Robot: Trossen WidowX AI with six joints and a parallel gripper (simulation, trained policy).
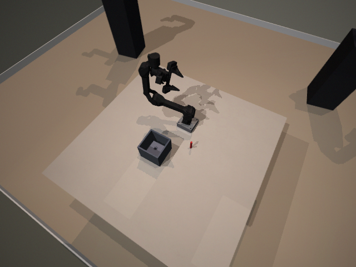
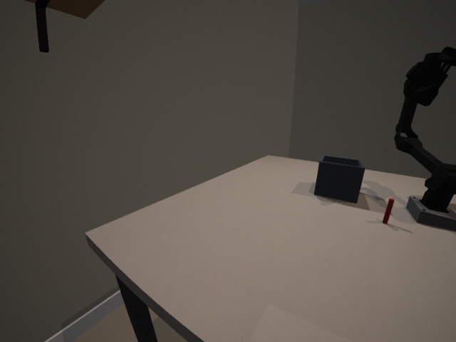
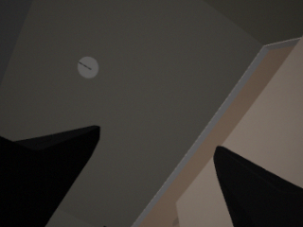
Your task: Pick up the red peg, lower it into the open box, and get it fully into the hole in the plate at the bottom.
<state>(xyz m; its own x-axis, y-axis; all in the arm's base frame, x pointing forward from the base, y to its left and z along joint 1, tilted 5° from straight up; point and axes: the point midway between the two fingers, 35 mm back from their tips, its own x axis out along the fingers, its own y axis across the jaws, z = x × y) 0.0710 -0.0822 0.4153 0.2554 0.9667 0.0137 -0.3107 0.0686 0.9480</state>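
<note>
Right now my gripper tip is 13 cm short of the red peg, 12 cm to the right of it and 42 cm above it. Round my gripper tip: grey plate 25 cm ahead, 10 cm to the right, 42 cm below.
</note>
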